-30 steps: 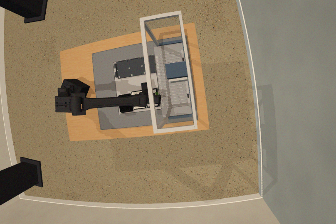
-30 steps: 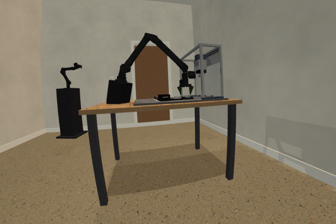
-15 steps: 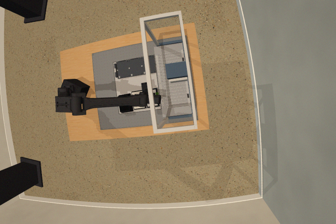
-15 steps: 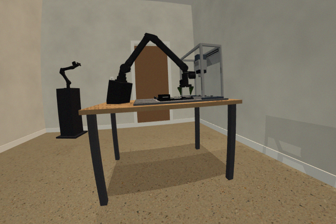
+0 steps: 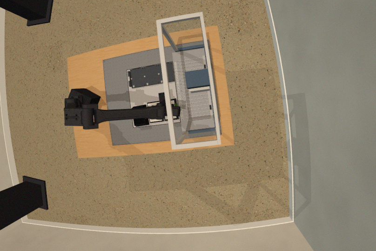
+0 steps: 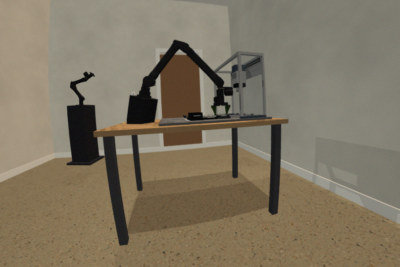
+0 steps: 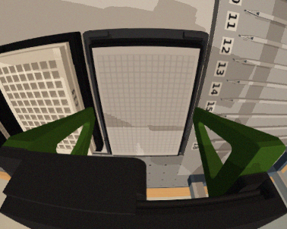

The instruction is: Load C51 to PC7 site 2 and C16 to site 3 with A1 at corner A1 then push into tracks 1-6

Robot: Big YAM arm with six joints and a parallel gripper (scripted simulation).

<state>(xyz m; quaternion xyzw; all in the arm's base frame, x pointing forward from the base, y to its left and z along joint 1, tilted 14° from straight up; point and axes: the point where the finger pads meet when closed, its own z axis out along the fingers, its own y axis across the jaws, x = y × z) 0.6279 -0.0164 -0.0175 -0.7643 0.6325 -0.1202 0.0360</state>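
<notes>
The nest S3 is 3 cm below my hand. The rest, counted from my hand: dark carrier PC7: 23 cm to the left, 14 cm behind, 2 cm below; black nest: 21 cm behind, 5 cm to the right, 3 cm below; white 96-well plate C15: 10 cm behind, 2 cm to the right, 1 cm below.
</notes>
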